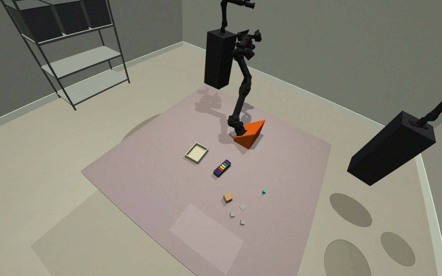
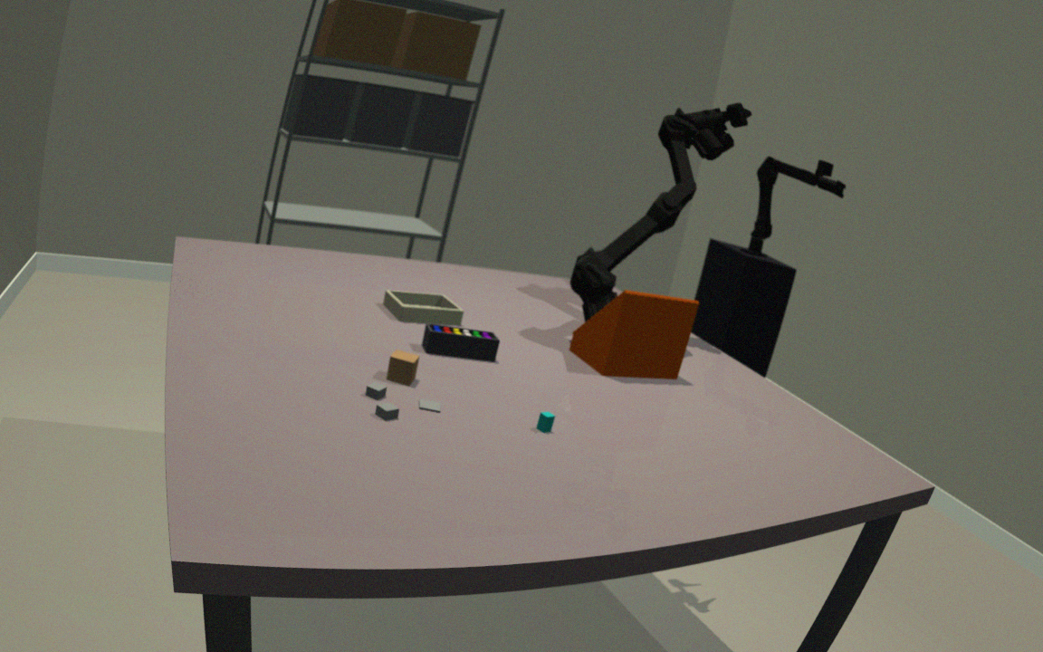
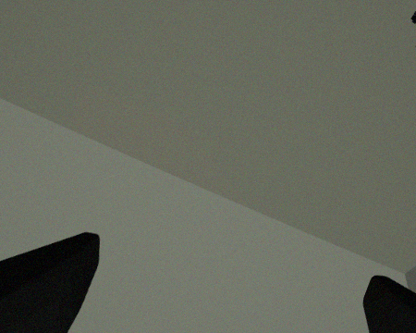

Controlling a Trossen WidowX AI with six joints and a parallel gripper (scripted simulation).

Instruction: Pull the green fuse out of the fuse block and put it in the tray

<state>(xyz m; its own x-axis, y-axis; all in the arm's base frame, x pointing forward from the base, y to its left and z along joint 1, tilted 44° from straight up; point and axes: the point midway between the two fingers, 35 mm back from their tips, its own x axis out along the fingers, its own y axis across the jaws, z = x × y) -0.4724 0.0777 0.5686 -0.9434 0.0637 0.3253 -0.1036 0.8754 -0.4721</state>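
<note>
Right now my gripper tip is 710 mm short of the green fuse, 580 mm above it and 420 mm to the right of it. Round my gripper tip: teal cube 710 mm to the left, 680 mm ahead, 590 mm below; tan cube 870 mm ahead, 590 mm below, 570 mm to the left; tray 770 mm ahead, 600 mm below, 220 mm to the left.
</note>
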